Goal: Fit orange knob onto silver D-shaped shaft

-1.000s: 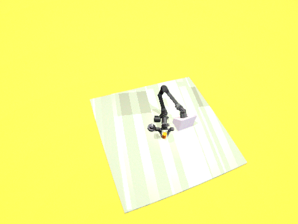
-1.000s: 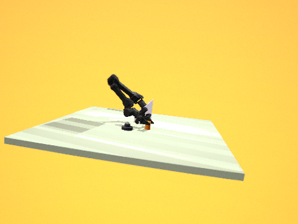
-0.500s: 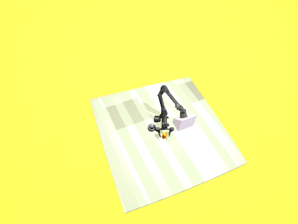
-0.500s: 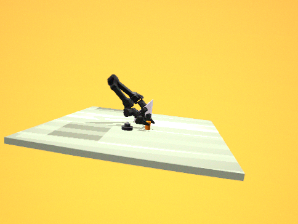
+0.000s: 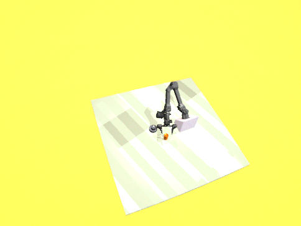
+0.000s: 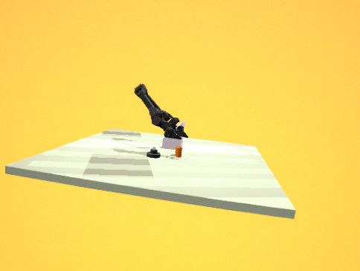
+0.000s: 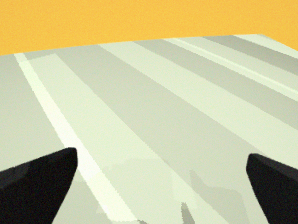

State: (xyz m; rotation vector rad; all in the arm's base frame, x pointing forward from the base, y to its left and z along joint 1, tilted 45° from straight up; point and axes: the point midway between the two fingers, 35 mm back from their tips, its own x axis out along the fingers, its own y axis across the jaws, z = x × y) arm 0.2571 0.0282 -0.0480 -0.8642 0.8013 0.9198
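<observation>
My gripper tip is 8 cm above the orange knob, 3 cm to the left of it and 2 cm past it. From my gripper tip the other things lie so: dark round pedestal (18 cm to the right, 9 cm below, 4 cm ahead).
</observation>
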